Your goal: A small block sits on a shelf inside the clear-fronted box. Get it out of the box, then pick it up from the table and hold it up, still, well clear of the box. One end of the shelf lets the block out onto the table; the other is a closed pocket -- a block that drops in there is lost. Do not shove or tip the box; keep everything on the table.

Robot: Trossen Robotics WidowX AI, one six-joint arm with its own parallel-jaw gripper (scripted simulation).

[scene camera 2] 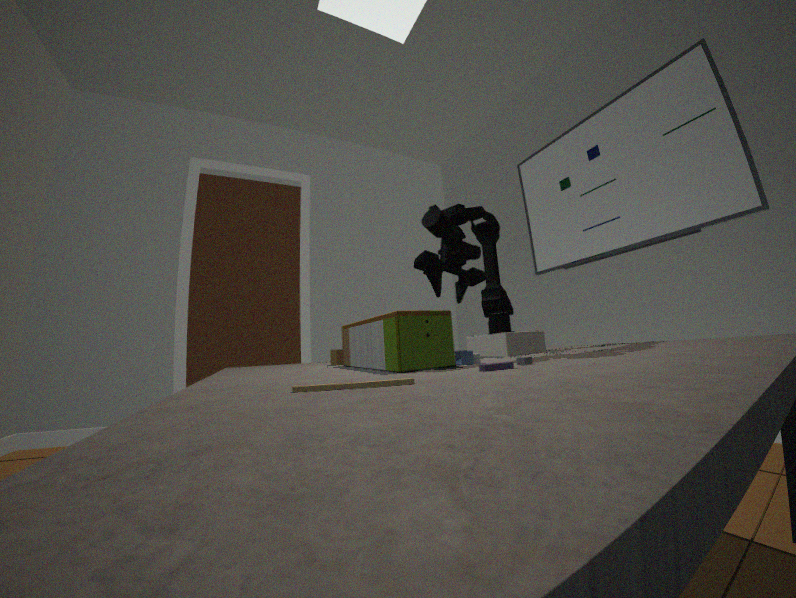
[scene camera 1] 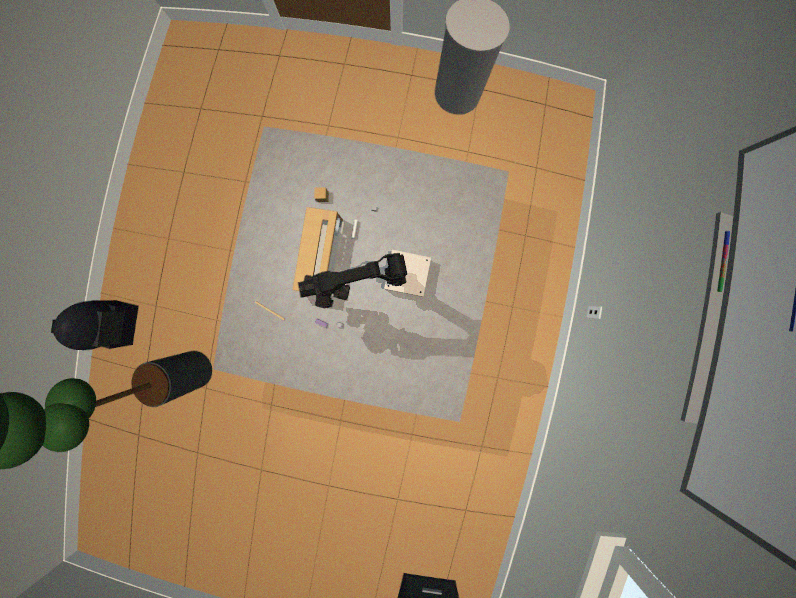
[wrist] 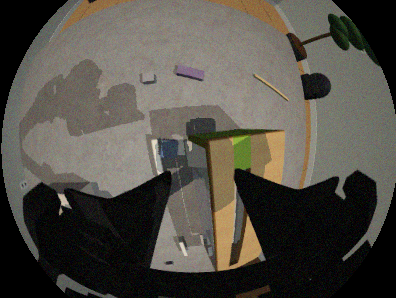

Scene:
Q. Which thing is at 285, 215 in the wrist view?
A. The gripper.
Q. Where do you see a thin wooden stick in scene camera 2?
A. At 408, 381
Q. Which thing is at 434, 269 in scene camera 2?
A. The gripper.

